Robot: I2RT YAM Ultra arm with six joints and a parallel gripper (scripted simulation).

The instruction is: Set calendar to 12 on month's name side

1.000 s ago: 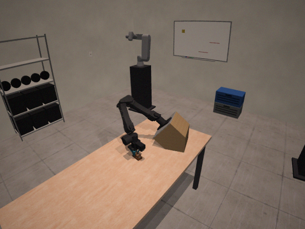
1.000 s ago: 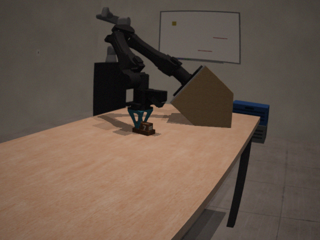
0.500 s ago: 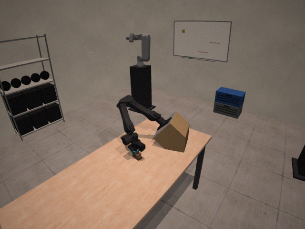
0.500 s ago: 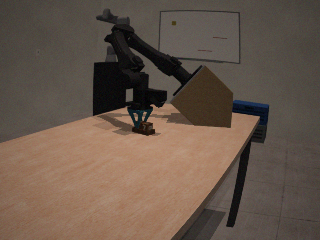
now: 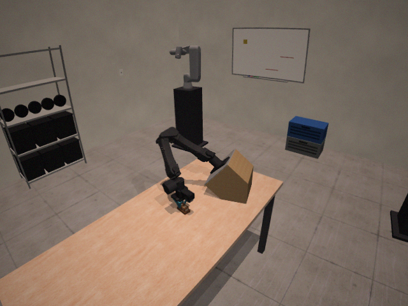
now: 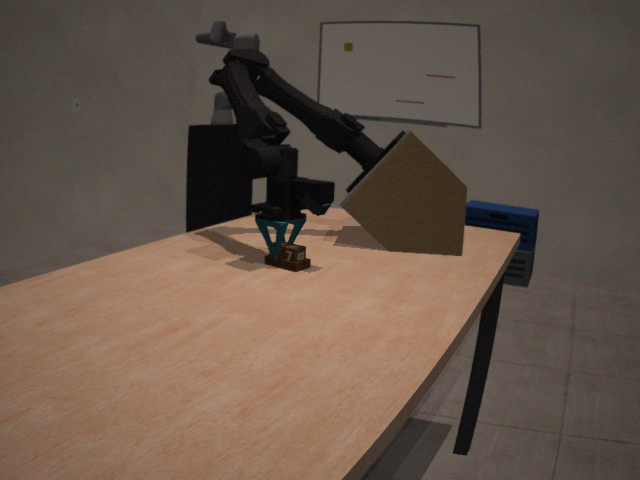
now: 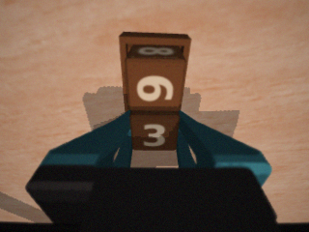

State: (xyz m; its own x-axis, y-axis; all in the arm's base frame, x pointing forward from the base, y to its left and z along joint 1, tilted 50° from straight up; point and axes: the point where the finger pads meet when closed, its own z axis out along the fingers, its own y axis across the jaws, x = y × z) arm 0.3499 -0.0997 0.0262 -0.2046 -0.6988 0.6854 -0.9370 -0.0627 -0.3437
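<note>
The dark brown calendar tray lies 2 cm to the left of my hand and 2 cm below it. Round my hand: cube (1 cm ahead, 3 cm to the left).
</note>
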